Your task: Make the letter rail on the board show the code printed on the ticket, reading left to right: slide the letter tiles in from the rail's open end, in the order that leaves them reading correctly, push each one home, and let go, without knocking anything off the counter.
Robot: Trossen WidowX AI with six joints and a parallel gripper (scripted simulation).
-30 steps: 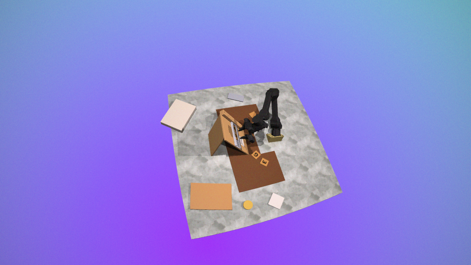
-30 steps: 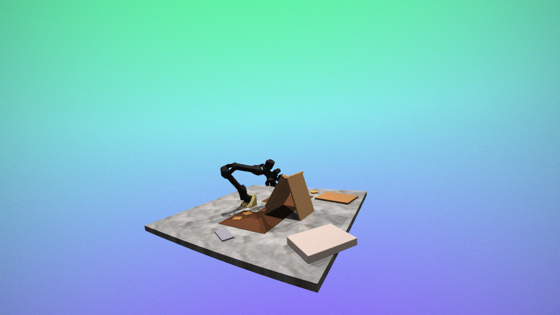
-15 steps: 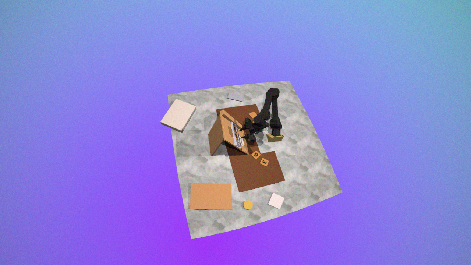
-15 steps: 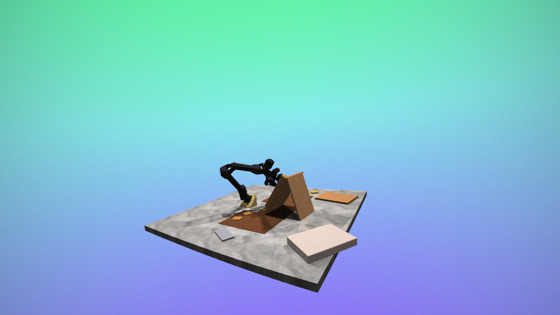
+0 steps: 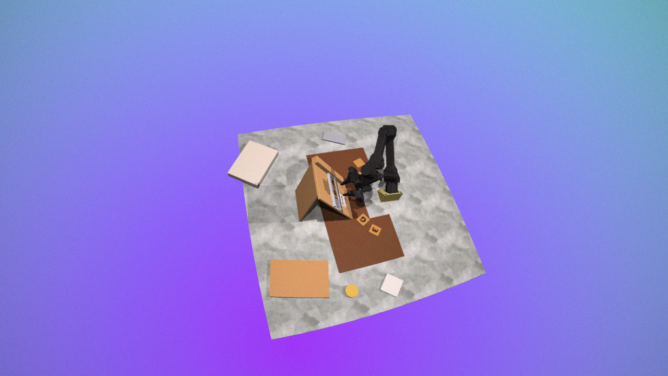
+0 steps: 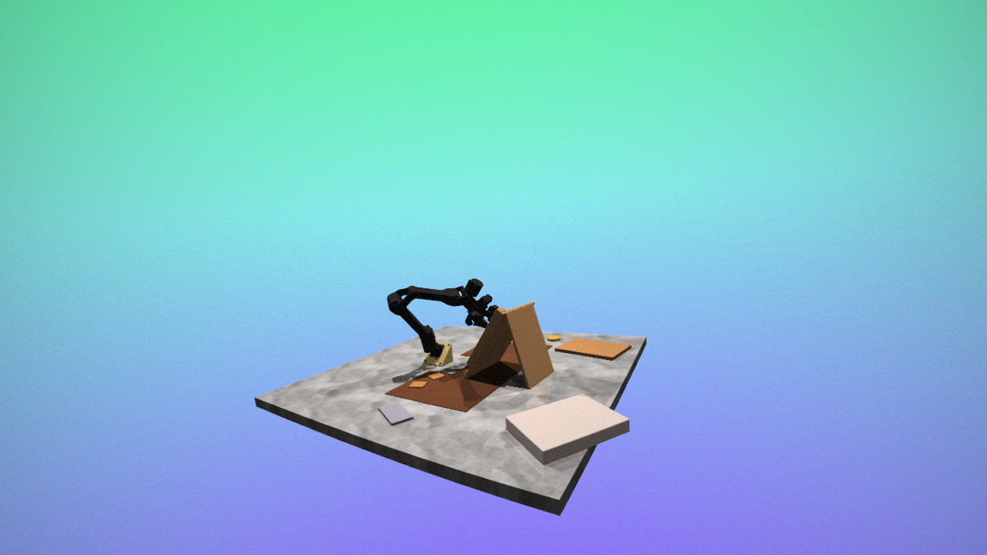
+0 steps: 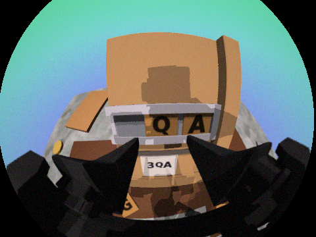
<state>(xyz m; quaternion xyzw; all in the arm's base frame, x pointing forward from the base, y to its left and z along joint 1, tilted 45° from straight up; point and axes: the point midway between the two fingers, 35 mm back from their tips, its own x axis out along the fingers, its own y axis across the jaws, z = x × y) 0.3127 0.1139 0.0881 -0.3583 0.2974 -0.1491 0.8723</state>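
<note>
Right now my gripper tip is 100 mm above the white ticket and 20 mm past it. Round my gripper tip: orange panel: 380 mm to the left, 290 mm ahead, 180 mm below; then brown mat: 180 mm below, 130 mm behind, 10 mm to the right; then yellow disc: 500 mm to the left, 180 mm below, 40 mm ahead.
</note>
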